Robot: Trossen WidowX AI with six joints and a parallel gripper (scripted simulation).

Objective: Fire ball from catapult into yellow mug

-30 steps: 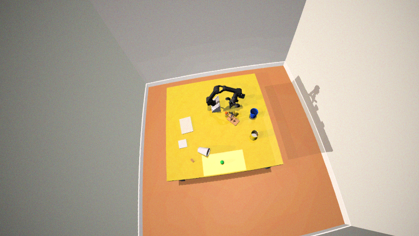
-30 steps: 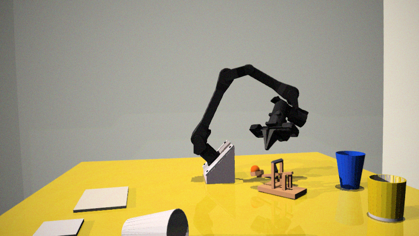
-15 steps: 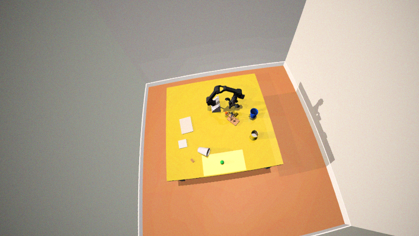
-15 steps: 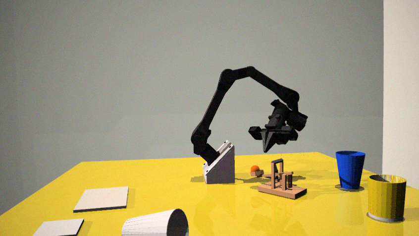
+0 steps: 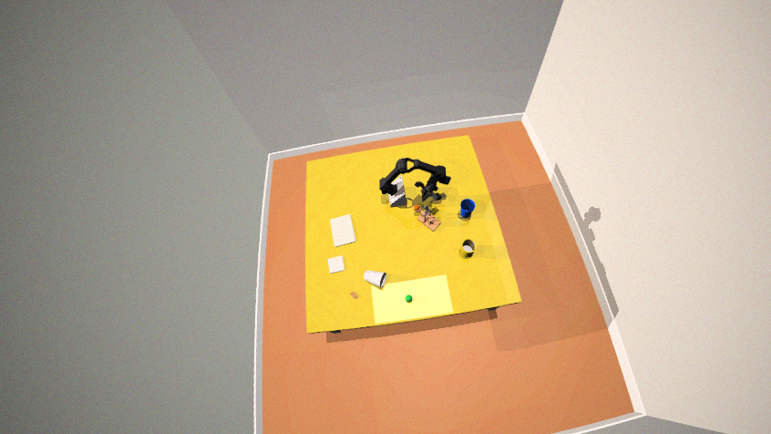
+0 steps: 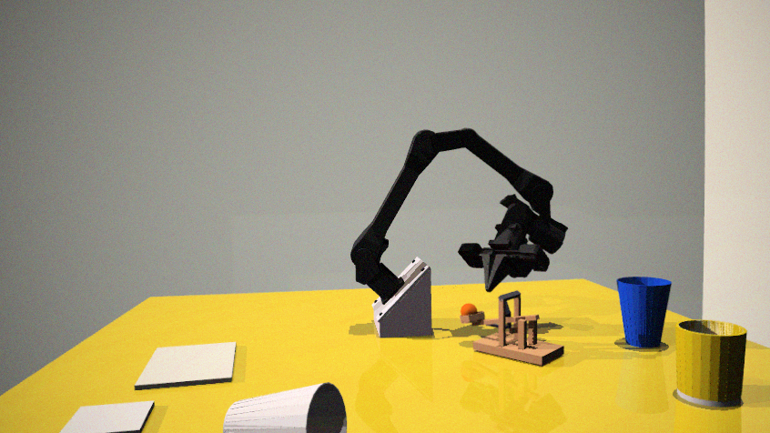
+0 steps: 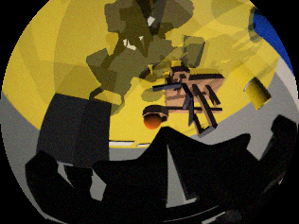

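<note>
The orange ball is 4 cm to the right of my gripper tip, 3 cm below it and 2 cm ahead of it. The rest, counted from my gripper tip: green ball: 59 cm ahead, 16 cm to the right, 7 cm below; then blue cup: 28 cm to the left, 8 cm ahead, 6 cm below; then yellow mug: 34 cm ahead, 24 cm to the left, 7 cm below.
</note>
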